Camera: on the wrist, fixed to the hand. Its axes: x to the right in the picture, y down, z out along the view.
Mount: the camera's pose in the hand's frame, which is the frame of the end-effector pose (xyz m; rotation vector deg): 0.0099 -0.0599 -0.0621 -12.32 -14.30 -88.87
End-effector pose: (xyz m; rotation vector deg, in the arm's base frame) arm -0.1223 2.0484 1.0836 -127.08 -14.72 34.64
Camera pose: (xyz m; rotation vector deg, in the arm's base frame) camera -0.0817 2.0505 1.1604 -82.58 -111.33 -3.54
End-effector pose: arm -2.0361 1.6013 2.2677 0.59 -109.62 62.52
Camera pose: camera -1.9743 1.6114 2.3279 74.74 -86.41 -10.97
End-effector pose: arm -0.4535 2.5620 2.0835 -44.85 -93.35 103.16
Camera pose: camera -0.4113 2.6151 2.1377 35.84 -98.02 32.85
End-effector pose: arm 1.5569 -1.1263 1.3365 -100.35 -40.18 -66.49
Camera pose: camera 1.4863 -1.1559 1.3776 66.37 117.08 98.91
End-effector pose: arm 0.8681 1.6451 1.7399 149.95 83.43 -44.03
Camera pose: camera 0.8486 1.7033 1.8014 -41.84 -167.18 42.82
